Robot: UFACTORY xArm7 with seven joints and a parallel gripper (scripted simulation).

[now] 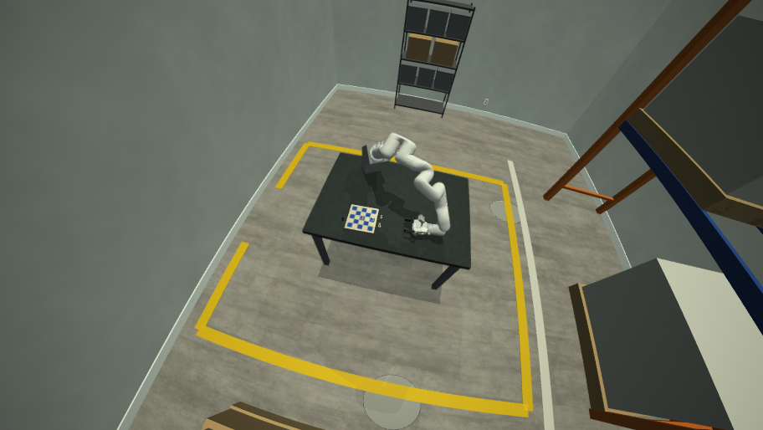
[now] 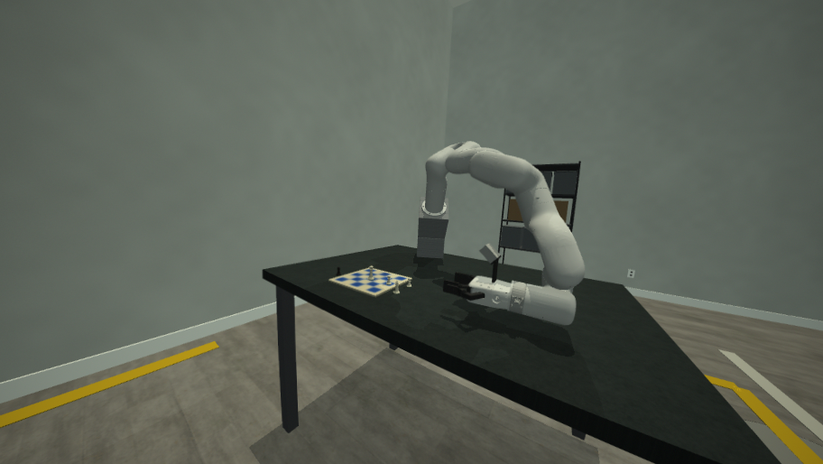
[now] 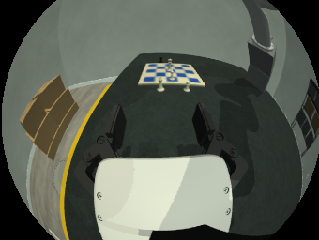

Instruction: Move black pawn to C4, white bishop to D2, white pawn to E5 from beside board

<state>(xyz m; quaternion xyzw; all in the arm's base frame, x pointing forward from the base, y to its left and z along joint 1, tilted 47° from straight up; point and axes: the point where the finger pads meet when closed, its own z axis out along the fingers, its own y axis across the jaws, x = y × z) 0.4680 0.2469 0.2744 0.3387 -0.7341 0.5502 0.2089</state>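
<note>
Now: the black pawn 46 cm to the right of my hand, 7 cm below it and 3 cm ahead of it. Also, from my hand: white piece (33 cm to the right, 5 cm below, 1 cm behind); cream chessboard (33 cm to the right, 8 cm below, 1 cm behind).
</note>
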